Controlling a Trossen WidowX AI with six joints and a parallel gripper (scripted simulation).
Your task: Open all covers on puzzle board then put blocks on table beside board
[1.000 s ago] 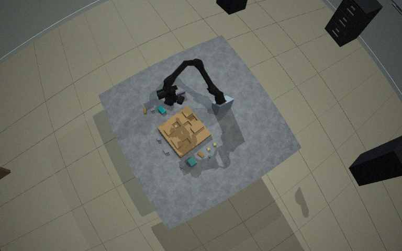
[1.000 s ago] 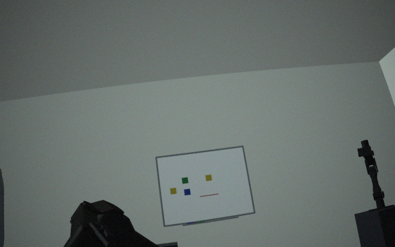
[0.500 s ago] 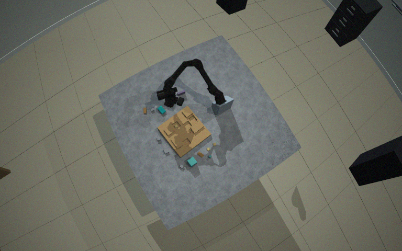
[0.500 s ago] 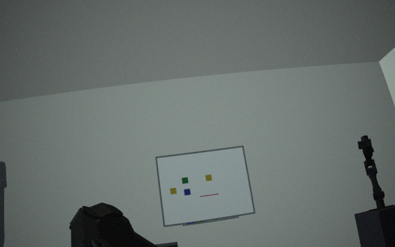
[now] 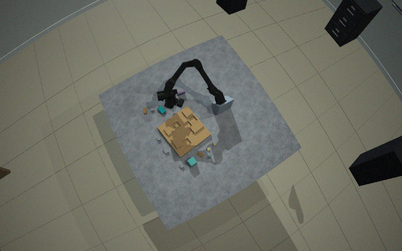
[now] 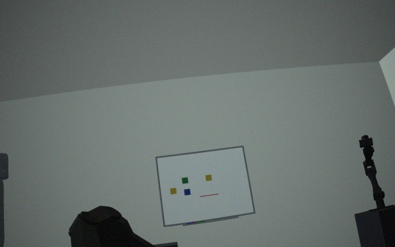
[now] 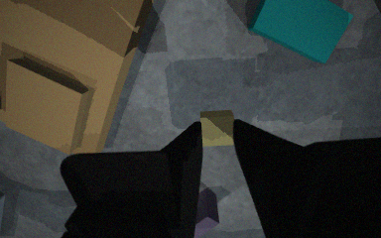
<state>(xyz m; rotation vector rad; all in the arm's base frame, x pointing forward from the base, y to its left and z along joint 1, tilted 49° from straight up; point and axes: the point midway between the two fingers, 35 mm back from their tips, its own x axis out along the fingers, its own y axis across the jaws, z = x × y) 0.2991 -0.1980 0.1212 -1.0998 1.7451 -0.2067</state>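
Now: gripper tip 4 cm short of the tan puzzle board, 21 cm to the right of it and 3 cm above it. The rest, counted from my gripper tip: tiny teal cube 2 cm behind, 50 cm to the left, 4 cm below; purple block 12 cm behind, 5 cm to the right, 3 cm below; orange block 3 cm ahead, 45 cm to the left, 4 cm below.
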